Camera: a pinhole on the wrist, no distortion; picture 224 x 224 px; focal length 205.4 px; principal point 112.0 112.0 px. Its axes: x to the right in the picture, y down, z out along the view. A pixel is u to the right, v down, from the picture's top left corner.
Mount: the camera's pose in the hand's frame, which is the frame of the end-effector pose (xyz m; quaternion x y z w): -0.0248 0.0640 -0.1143 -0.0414 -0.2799 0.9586 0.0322
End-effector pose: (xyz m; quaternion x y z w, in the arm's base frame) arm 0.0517 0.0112 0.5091 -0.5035 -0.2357 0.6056 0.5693
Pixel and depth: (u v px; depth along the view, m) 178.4 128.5 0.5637
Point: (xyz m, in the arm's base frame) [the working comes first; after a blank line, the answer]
In the camera's frame: 0.1822 0.0453 0.5637

-0.1559 -0.0767 0.9453
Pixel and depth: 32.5 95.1 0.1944
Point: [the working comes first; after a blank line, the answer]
In the camera's frame: -0.0752 -0.0160 0.1944

0.0168 0.0664 0.5501
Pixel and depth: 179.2 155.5 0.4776
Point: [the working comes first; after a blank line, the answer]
In the camera's frame: 0.1563 0.1011 0.4776

-0.0608 -0.0752 0.8986
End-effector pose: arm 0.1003 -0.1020 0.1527 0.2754 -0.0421 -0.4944 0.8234
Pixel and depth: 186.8 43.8 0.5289
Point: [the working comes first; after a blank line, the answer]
In the camera's frame: 0.1926 -0.1756 0.5289

-0.2162 -0.0729 0.5275
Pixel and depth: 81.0 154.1 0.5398
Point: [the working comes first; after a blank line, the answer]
In the camera's frame: -0.0815 0.1106 0.5398

-0.2536 -0.3352 0.2325
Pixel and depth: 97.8 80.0 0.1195
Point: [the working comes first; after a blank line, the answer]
In the camera's frame: -0.0083 -0.0186 0.1195

0.0995 -0.0721 0.1629
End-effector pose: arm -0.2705 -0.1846 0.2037 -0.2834 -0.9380 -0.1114 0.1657
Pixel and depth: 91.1 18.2 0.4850
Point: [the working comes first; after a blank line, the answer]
In the camera's frame: -0.0494 -0.2215 0.4850

-0.3694 -0.0763 -0.1856
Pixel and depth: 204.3 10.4 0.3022
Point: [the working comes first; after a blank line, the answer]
In the camera's frame: 0.1358 -0.1495 0.3022

-0.1563 -0.1787 -0.0553
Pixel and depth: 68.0 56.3 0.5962
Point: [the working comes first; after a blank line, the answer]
In the camera's frame: -0.1277 -0.1617 0.5962

-0.5027 -0.1191 -0.2354
